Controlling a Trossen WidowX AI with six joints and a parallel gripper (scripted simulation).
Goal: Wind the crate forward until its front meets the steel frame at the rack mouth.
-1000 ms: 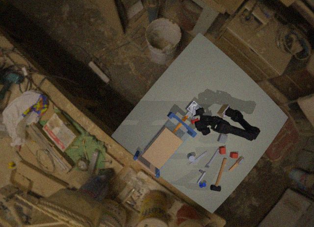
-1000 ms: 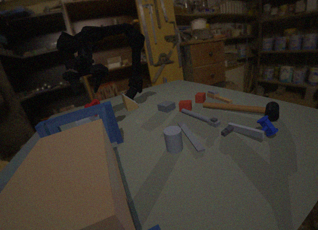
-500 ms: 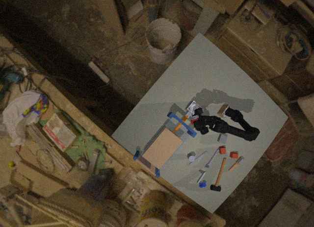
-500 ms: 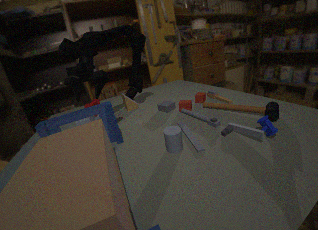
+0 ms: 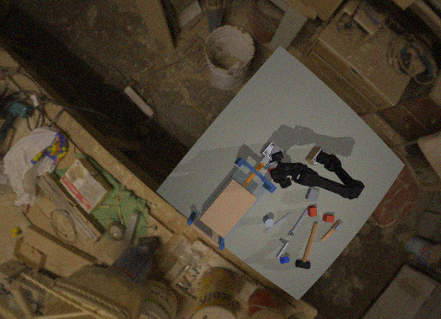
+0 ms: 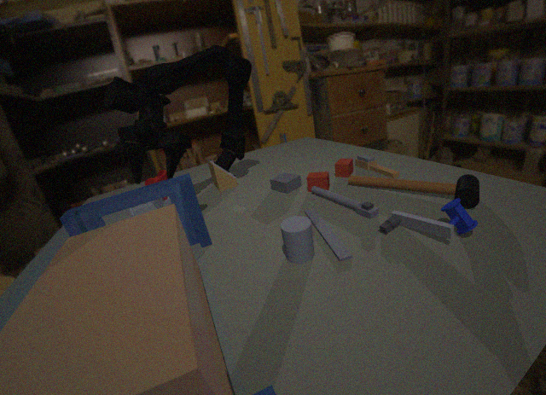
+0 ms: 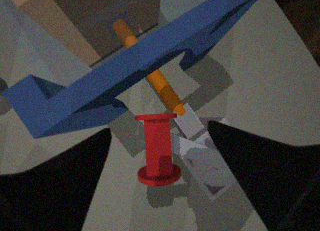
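The red knob is 1 cm behind my gripper tip, 1 cm to the left of it and 2 cm below it. The rest, counted from my gripper tip: grey winch (11 cm behind, 7 cm to the right, 12 cm below); blue steel frame (7 cm ahead, 4 cm to the right, 5 cm below); red-knobbed handle (4 cm behind, 1 cm to the right, 5 cm below).
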